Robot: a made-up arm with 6 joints.
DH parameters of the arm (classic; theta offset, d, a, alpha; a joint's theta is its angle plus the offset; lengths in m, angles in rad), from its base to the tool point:
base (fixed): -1.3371 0 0.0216 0
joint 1: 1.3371 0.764 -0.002 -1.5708
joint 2: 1.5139 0 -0.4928 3.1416
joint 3: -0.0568 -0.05 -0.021 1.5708
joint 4: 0 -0.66 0.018 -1.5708
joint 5: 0 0.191 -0.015 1.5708
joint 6: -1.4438 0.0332 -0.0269 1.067
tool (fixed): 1.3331 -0.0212 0 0
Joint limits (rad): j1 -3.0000..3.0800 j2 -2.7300..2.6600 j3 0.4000..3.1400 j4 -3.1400..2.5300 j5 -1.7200..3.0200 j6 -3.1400..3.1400
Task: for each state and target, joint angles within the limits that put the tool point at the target. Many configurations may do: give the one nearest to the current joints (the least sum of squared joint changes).
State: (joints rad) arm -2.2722 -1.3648 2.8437 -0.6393 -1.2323 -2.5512
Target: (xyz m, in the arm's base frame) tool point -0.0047 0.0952 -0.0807
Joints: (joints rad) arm -2.6580 -2.1424 3.1400 -0.1799 -1.1179 -2.5095
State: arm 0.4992 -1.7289 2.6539 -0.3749 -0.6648 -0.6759
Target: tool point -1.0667 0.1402 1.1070
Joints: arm -0.2416 -1.0815 2.0344 -0.6779 -0.6307 -0.6378
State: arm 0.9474 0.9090 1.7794 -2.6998 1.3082 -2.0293
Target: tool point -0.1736 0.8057 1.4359
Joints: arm 1.5236 1.3953 2.4011 -2.8458 1.2225 -2.1361
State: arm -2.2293 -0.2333 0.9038 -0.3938 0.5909 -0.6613
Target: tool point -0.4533 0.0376 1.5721
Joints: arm -2.9792 -0.1878 0.4718 -0.3266 0.5648 -0.6057
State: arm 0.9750 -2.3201 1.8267 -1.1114 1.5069 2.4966
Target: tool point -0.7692 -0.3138 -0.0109
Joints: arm 0.4118 -2.2868 1.8479 -1.2728 1.6675 2.5375
